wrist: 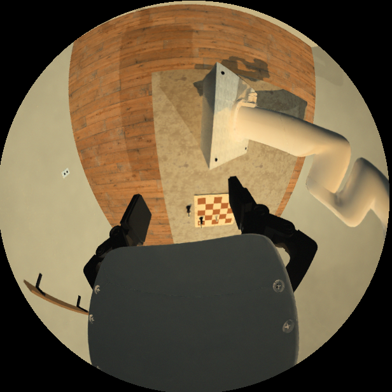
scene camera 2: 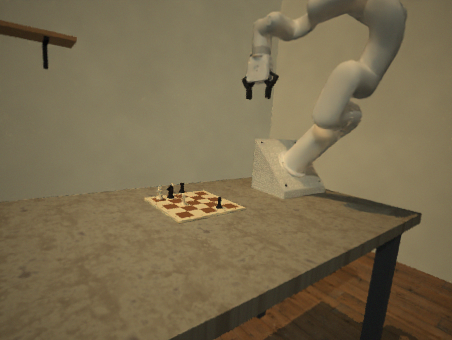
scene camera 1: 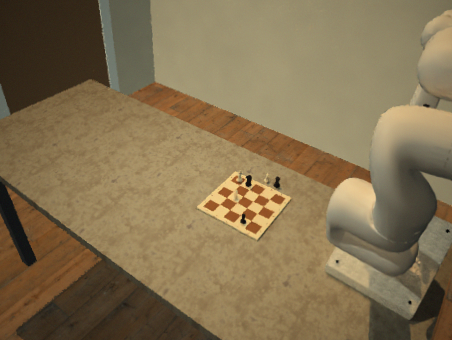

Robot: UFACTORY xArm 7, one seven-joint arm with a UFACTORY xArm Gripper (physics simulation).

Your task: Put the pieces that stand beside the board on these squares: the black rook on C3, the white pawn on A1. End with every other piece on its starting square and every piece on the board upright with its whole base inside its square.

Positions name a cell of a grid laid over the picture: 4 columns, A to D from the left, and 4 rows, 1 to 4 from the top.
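There is a chessboard here, and I can see it in the wrist view (C3). The chessboard is visible to me in scene camera 2 (B3) too, and also in scene camera 1 (C3).
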